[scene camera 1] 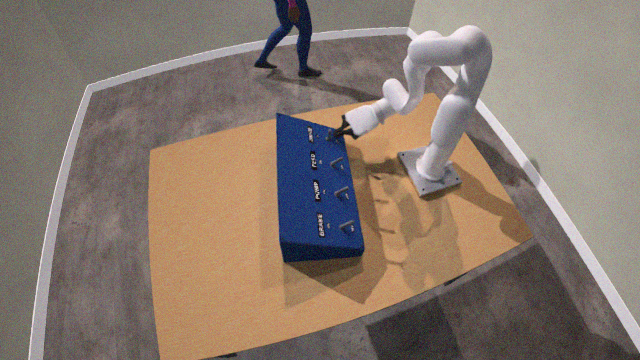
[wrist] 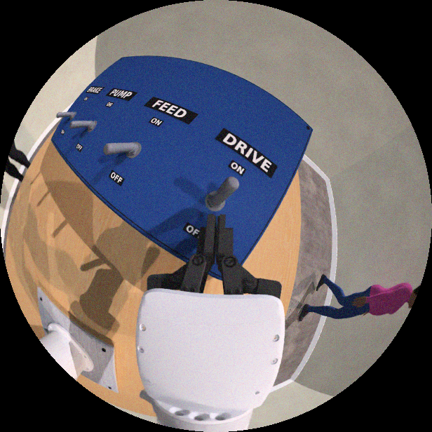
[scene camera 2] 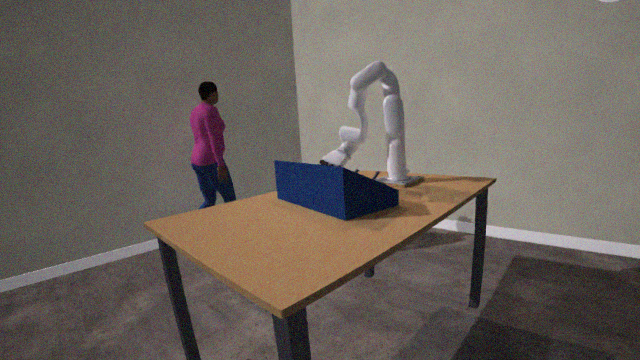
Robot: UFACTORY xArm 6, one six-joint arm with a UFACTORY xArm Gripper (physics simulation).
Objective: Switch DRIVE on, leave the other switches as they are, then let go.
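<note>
A blue sloped switch panel stands on the table. The grey DRIVE lever leans toward its ON label. The FEED lever, PUMP lever and BRAKE lever lean the other way, toward OFF. My gripper is shut and empty. Its fingertips are close to the DRIVE lever's base, on the OFF side; contact cannot be told. The panel partly hides the fingers in scene camera 2.
The wooden table carries the panel and the arm's base plate. The other levers stand in a row beside DRIVE. A person in a pink top is on the floor beyond the table.
</note>
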